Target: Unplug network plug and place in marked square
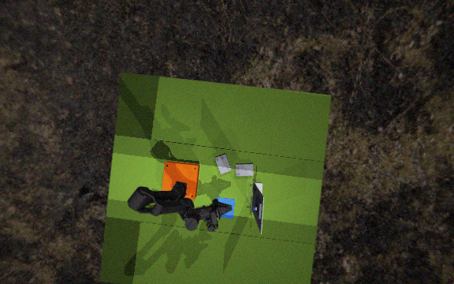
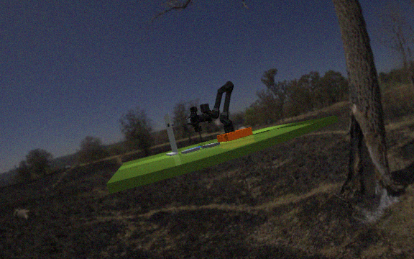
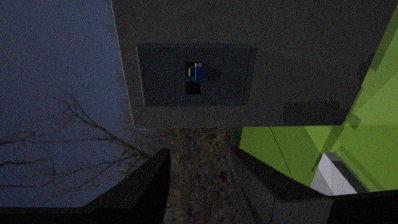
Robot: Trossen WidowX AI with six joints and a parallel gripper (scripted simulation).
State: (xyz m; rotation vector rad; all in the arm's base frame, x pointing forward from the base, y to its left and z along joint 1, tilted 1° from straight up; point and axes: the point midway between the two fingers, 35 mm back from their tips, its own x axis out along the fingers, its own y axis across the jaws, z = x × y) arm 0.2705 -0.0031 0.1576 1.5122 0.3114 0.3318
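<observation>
My gripper tip is 120 mm short of the network plug and 20 mm to the right of it. From my gripper tip the other things lie so: blue marked square (20 mm behind, 90 mm to the right, 200 mm below); panel (140 mm ahead, 30 mm to the left, 80 mm below).
</observation>
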